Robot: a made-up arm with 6 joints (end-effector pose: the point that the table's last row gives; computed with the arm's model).
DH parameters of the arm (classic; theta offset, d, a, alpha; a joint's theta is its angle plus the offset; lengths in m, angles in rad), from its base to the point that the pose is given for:
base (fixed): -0.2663 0 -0.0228 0
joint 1: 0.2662 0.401 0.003 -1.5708
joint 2: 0.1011 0 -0.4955 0
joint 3: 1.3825 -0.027 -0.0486 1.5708
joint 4: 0 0.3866 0.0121 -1.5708
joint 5: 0 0.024 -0.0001 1.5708
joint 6: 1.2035 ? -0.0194 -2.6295
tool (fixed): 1.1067 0.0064 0 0
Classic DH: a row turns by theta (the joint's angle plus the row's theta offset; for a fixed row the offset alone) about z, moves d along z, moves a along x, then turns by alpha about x.
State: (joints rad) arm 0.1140 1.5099 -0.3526 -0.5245 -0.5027 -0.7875
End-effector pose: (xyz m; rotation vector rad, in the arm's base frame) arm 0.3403 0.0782 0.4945 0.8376 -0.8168 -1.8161
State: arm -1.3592 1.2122 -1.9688 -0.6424 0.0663 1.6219
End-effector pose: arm -0.0110 -0.2308 1.2928 -1.9896 0.1548 0.7344
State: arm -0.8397 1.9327 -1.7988 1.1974 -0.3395 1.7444
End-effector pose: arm 0.4608 -0.5970 0.8922 -1.0429 -1.8203 -0.4064
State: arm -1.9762 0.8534 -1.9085 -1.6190 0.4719 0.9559
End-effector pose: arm -0.0893 0.1520 1.3032 -0.4581 1.9762 -0.1214
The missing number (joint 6, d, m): 0.1661
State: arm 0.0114 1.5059 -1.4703 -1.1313 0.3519 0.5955
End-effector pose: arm 0.5352 -0.0749 0.9393 -1.3258 1.0026 2.4823
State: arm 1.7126 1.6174 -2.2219 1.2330 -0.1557 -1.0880
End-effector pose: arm -0.0355 0.4492 1.3006 1.2271 1.6482 -1.4096
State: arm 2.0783 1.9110 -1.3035 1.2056 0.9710 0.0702
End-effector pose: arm -0.4241 0.5116 0.6122 -1.1947 0.0824 -1.4696
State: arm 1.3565 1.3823 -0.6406 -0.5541 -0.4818 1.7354
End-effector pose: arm 0.0589 0.4326 0.6301 -0.3421 1.3623 -2.3067
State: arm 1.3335 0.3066 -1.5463 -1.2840 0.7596 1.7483
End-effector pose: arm 0.0493 -0.3479 1.0718 -1.2830 -2.0432 1.5373
